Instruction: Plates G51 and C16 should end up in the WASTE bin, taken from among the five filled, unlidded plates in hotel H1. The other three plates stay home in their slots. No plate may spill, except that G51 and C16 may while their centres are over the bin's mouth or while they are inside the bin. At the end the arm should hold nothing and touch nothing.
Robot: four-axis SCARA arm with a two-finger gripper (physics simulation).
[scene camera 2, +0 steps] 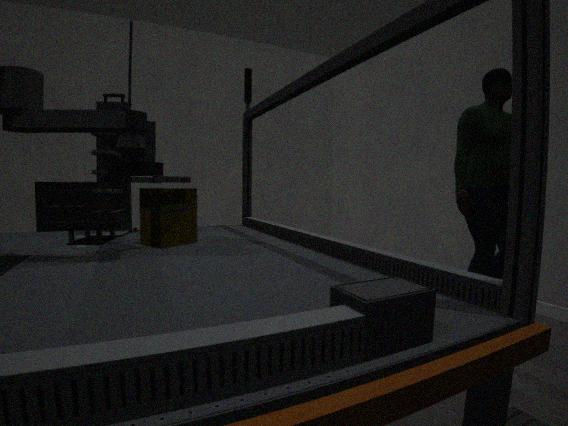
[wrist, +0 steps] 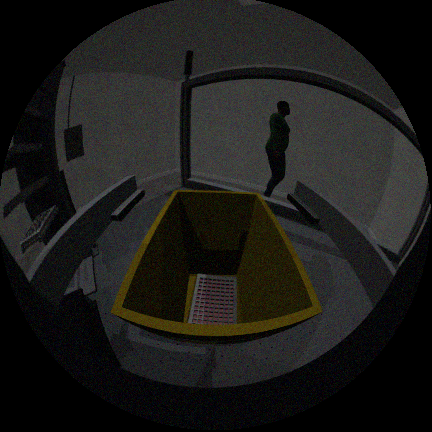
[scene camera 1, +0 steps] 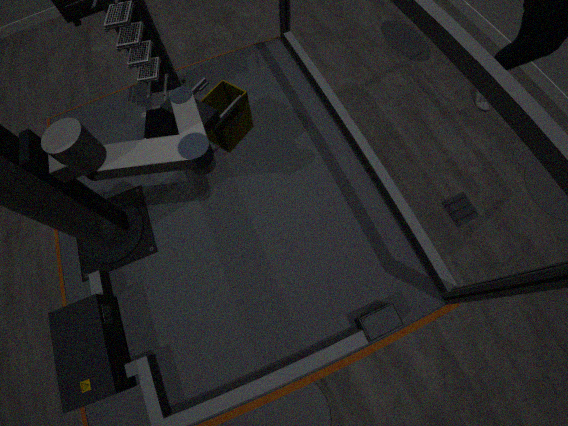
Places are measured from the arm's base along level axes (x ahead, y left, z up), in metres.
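Pixels of known places: gripper, fingertip midpoint: [scene camera 2: 173, 180] [wrist: 217, 182] [scene camera 1: 222, 88]; arm's base, origin of the base link: [scene camera 1: 114, 232].
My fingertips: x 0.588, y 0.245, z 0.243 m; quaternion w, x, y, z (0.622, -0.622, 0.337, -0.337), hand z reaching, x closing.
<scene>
Ahead of a thing's pixels: the offset from my fingertips to its middle. "*": to the spot under its first point.
The yellow WASTE bin {dx -0.020, dy -0.014, dz -0.130 m} [scene camera 1: 240, 127] [scene camera 2: 172, 222] [wrist: 215, 330] stands upright below my gripper. My gripper [scene camera 1: 215, 96] [scene camera 2: 160, 179] [wrist: 217, 182] is open and empty, its two fingers apart above the bin's mouth. In the wrist view a plate {dx -0.018, dy -0.016, dz -0.216 m} [wrist: 216, 300] with reddish wells lies inside the bin, low down; its label cannot be read, and whether another plate lies under it is hidden. Several plates {dx -0.241, dy +0.292, dz +0.192 m} [scene camera 1: 118, 13] {dx -0.241, dy +0.292, dz +0.114 m} [scene camera 1: 129, 35] {dx -0.241, dy +0.292, dz +0.036 m} [scene camera 1: 139, 53] {dx -0.241, dy +0.292, dz -0.043 m} [scene camera 1: 148, 69] sit in a stepped row along the dark hotel column [scene camera 1: 161, 46]. Their labels cannot be read. One plate {* dx -0.216, dy +0.231, dz -0.038 m} [wrist: 40, 229] shows at the wrist view's left edge.
A dark block {dx -0.286, dy +0.126, dz -0.195 m} [scene camera 1: 160, 123] stands beside the bin, below the arm. A low box {dx +0.162, dy -0.913, dz -0.192 m} [scene camera 1: 381, 322] [scene camera 2: 385, 290] stands at the deck's corner. A barrier [scene camera 1: 370, 159] runs along one side; a person in green [scene camera 2: 482, 145] [wrist: 278, 135] is beyond it. A dark cabinet {* dx -0.695, dy -0.632, dz -0.115 m} [scene camera 1: 82, 345] stands near the arm's base.
</scene>
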